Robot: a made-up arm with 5 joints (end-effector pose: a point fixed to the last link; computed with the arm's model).
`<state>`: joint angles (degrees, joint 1 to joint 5).
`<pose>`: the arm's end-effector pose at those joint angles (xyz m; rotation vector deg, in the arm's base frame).
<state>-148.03 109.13 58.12 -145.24 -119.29</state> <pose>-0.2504 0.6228 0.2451 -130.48 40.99 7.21</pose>
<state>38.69 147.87 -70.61 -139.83 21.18</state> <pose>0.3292 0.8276 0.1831 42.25 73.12 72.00</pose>
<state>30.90 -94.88 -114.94 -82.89 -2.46</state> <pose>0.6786 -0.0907 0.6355 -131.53 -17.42 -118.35</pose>
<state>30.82 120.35 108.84 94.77 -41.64</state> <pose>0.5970 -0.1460 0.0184 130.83 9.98 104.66</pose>
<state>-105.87 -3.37 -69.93 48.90 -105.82</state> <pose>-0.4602 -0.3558 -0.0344 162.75 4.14 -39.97</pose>
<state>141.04 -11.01 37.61 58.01 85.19</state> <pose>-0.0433 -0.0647 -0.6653 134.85 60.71 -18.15</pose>
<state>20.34 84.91 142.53 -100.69 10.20</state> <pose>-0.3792 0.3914 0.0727 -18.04 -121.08 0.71</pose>
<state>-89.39 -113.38 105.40 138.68 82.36</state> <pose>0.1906 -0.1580 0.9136 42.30 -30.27 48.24</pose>
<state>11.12 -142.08 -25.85 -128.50 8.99</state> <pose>0.6197 -0.0408 0.6823 91.48 4.90 26.83</pose>
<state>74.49 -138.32 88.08 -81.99 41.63</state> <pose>0.0782 -0.2657 0.4455 14.86 -20.91 -89.38</pose>
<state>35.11 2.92 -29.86 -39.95 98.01</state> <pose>0.5931 0.1357 -0.1405 4.80 66.92 71.21</pose>
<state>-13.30 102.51 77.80 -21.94 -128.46</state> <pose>-0.1341 -0.2129 0.0763 103.59 20.38 -43.72</pose>
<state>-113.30 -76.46 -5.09 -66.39 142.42</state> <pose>0.0955 -0.1415 0.6430 -49.83 45.21 -12.18</pose>
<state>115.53 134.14 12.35 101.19 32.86</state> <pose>-0.8165 0.4302 -0.1371 -74.67 97.57 128.98</pose>
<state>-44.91 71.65 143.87 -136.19 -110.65</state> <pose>0.2301 0.4923 -0.0146 -114.17 91.19 10.04</pose>
